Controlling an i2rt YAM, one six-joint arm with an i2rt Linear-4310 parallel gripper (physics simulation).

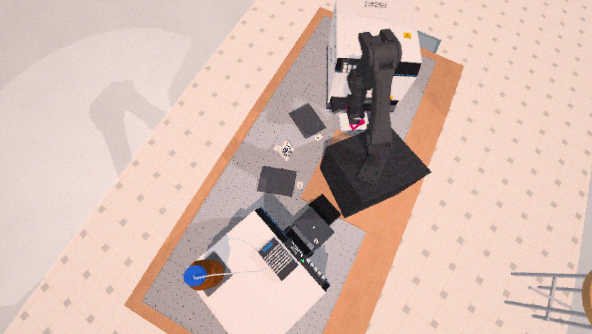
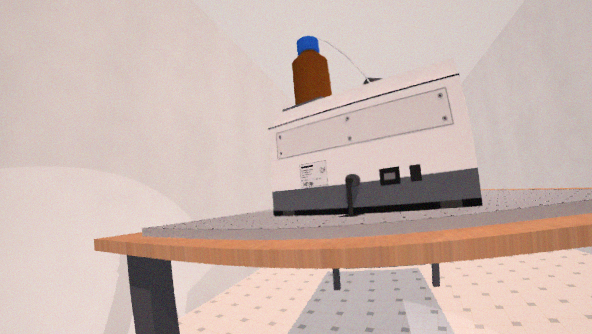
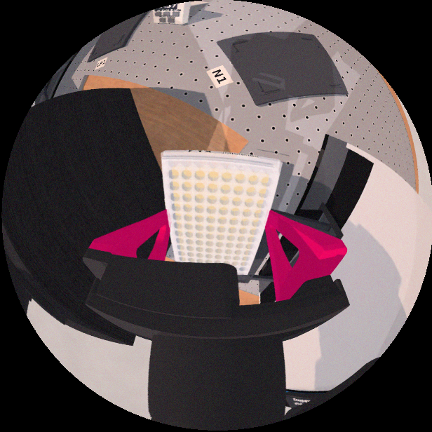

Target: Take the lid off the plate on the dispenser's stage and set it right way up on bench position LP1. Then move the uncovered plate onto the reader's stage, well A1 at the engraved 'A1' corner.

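Places are measured from the arm's base along level axes (x down, y back, z left), in centimetres.
Pixels of known places: gripper, fingertip midpoint: (image 1: 351, 121); arm's base at its link origin: (image 1: 375, 161).
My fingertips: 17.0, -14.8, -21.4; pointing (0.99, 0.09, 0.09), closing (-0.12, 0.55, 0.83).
Ahead of a thing's pixels: the offset from my fingertips to its middle, as dx, dy, dz. "spot": to the spot under its first point.
My gripper (image 1: 356, 123) (image 3: 217, 215) is shut on the white well plate @(-0.3, +1.0, -0.5) (image 1: 344, 121) (image 3: 215, 205); its magenta fingers press the long sides. Rows of pale yellow wells face up. I cannot tell whether a clear lid covers them. The plate is held in front of the white reader @(-5.9, -6.9, -32.1) (image 1: 345, 20) (image 3: 395, 245). The reader's stage is mostly hidden by the arm and plate. The dark LP1 pad @(+10.5, -18.5, +37.8) (image 1: 277, 181) (image 3: 117, 36) shows no lid that I can make out. The dispenser (image 1: 250, 295) (image 2: 370, 145) has a dark stage @(spot: +2.8, +5.9, +50.7) (image 1: 314, 229) with no plate visible on it.
The dark N1 pad @(+10.5, -20.1, +3.3) (image 1: 307, 120) (image 3: 285, 65) lies near the reader. A small white clock @(+9.4, -24.0, +23.4) (image 1: 286, 149) (image 3: 171, 13) stands between the pads. The black robot base (image 1: 400, 165) is close behind the plate. A brown bottle (image 1: 212, 275) (image 2: 311, 77) with tubing stands on the dispenser.
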